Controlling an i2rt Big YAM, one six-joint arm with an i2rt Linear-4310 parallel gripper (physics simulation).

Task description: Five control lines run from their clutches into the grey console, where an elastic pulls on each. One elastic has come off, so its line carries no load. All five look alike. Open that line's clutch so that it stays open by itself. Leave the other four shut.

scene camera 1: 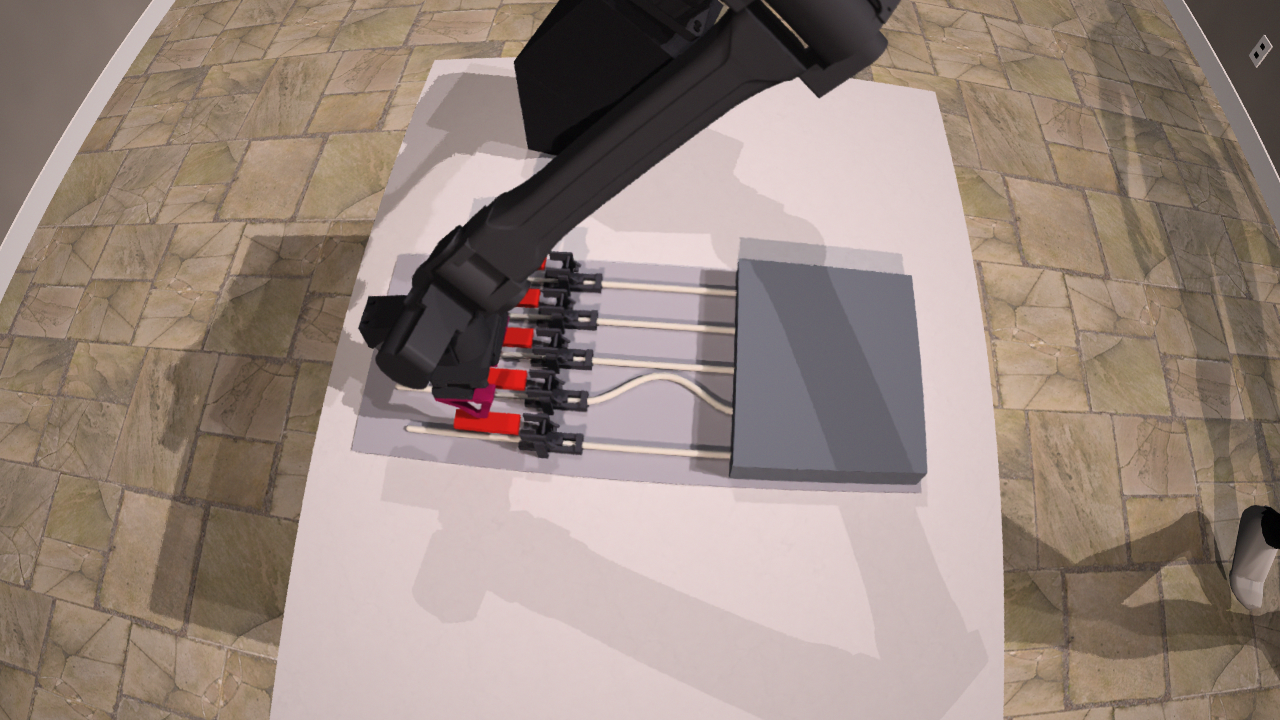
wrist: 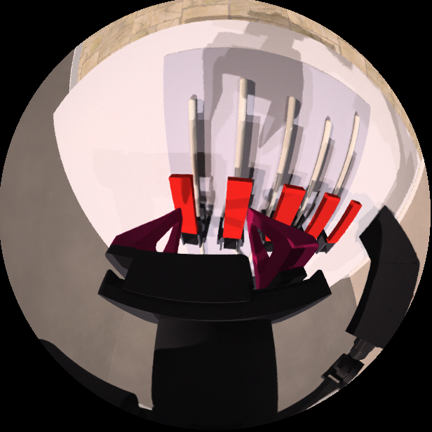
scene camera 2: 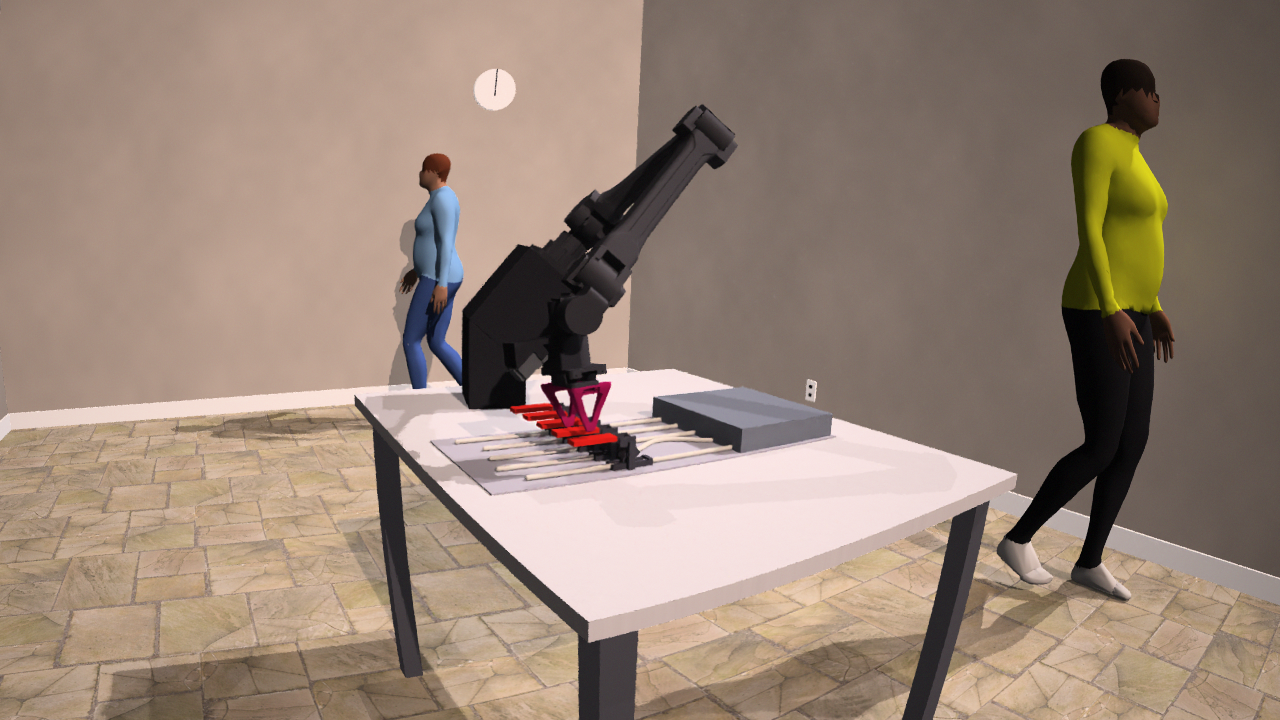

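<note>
Five red clutch levers lie in a row, all low and alike. The second line from the front bows in a loose wave before the grey console; the other four run straight. Its lever shows between the fingers in the wrist view, nearer the right one. The front lever overlaps the left fingertip in the wrist view. My gripper, with magenta fingers, is open, low at these two levers. Contact cannot be told; scene camera 1 partly hides the fingers behind the wrist.
The other three levers stand close to the right of my right finger in the wrist view. Black clutch bodies sit at the levers' console ends. Pale line ends stick out the other way over the grey base sheet.
</note>
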